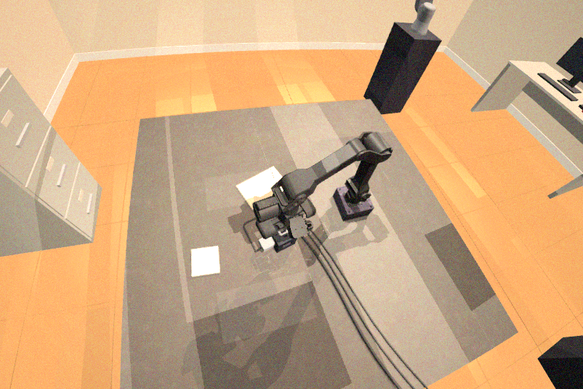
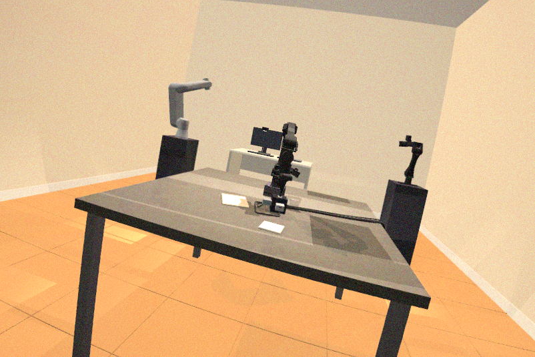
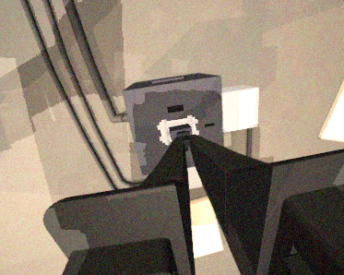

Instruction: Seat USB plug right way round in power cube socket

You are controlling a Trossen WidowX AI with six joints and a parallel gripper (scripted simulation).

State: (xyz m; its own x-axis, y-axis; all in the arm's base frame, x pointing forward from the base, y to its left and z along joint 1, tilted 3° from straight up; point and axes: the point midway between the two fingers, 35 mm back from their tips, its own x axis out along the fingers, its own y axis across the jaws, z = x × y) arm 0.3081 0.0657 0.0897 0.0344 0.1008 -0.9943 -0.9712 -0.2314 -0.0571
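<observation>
Now: the USB plug 20 mm below my gripper tip. Round my gripper tip: white sheet (230 mm to the right, 100 mm below, 10 mm ahead).
</observation>
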